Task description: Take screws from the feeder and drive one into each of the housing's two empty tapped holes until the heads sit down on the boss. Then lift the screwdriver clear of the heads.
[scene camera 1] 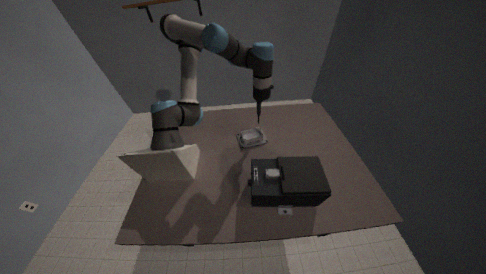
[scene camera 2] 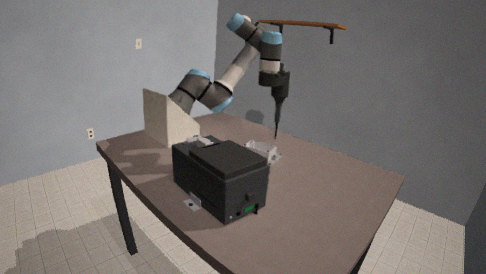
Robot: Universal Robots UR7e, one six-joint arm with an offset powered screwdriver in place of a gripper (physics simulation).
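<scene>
The housing (scene camera 1: 251,137) (scene camera 2: 261,148) is a small, light grey open box on a flat plate on the table. The dark screw feeder (scene camera 1: 304,175) (scene camera 2: 227,167) stands nearer scene camera 1, with a light pick-up part on its top at one end. My screwdriver (scene camera 1: 259,119) (scene camera 2: 276,134) points straight down. In both views its tip appears a little above the housing's rim, near a back corner, with a small gap below it. The tip is clear of the feeder. Whether a screw sits on the tip is too small to tell. The tapped holes and any screw heads cannot be made out.
A pale wedge-shaped mount (scene camera 1: 172,165) (scene camera 2: 156,117) carries the arm's base at the left of the table (scene camera 1: 350,200) (scene camera 2: 325,215). A small bracket (scene camera 1: 285,212) (scene camera 2: 193,202) sits beside the feeder. An orange shelf (scene camera 1: 150,4) (scene camera 2: 305,23) hangs on the back wall.
</scene>
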